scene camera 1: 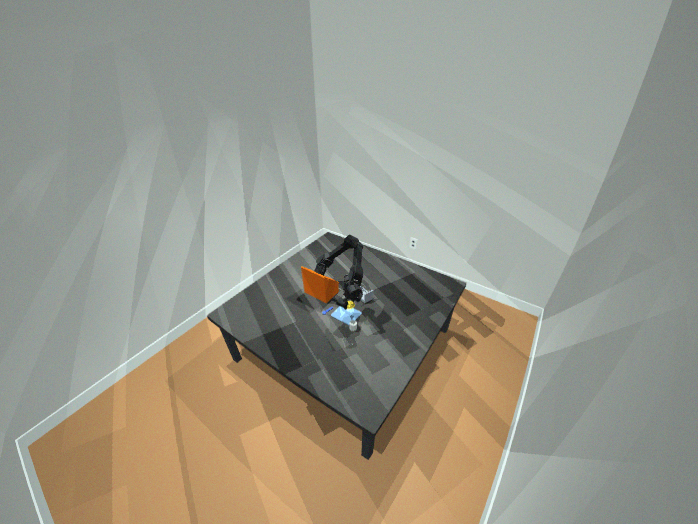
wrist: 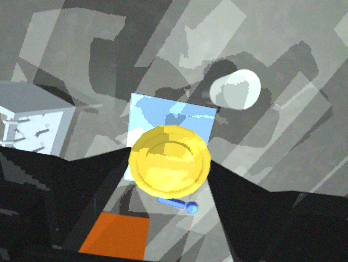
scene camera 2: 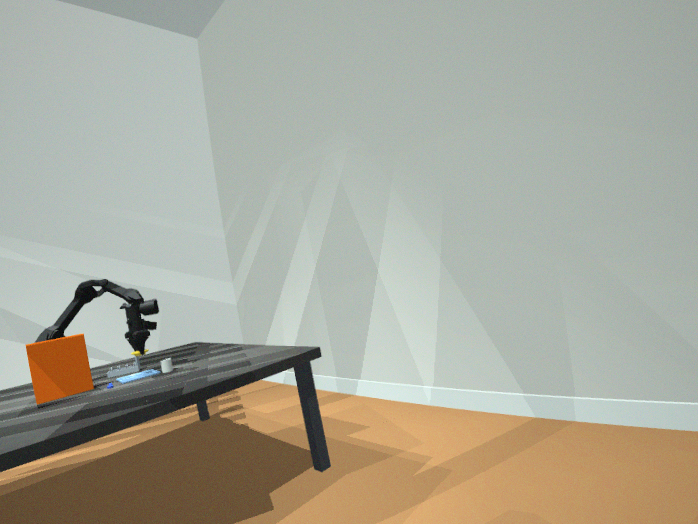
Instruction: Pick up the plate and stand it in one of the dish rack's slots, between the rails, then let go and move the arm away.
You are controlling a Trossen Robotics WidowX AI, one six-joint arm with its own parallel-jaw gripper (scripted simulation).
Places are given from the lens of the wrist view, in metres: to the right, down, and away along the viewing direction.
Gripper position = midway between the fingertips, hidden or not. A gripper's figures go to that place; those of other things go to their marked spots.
my gripper (wrist: 170, 158): 0.00, 0.03, 0.11
yellow plate (wrist: 169, 161): 0.00, 0.03, 0.10
white cup (wrist: 239, 90): 0.07, -0.05, 0.14
The marked spots on the yellow plate and the white cup are 0.11 m apart.
